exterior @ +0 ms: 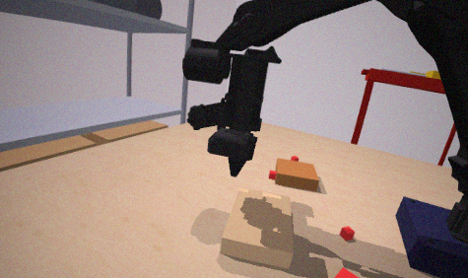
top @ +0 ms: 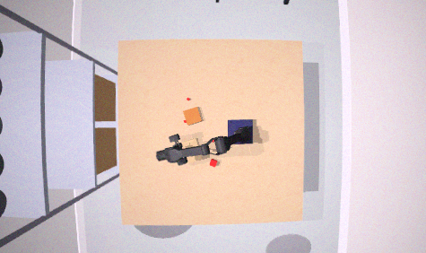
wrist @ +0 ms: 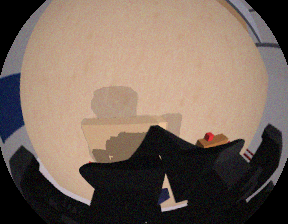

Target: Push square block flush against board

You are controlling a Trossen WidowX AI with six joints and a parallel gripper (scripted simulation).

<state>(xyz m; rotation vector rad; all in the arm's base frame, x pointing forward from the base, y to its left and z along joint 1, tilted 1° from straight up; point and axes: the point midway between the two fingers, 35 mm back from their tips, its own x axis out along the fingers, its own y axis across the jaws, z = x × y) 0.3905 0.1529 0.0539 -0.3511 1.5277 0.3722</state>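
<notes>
Right now the red cube is 23 cm behind my gripper tip, 8 cm to the left of it and 5 cm below it. From my gripper tip the other things lie so: board (7 cm behind, 2 cm to the left, 5 cm below); orange square block (4 cm behind, 22 cm to the right, 5 cm below).
</notes>
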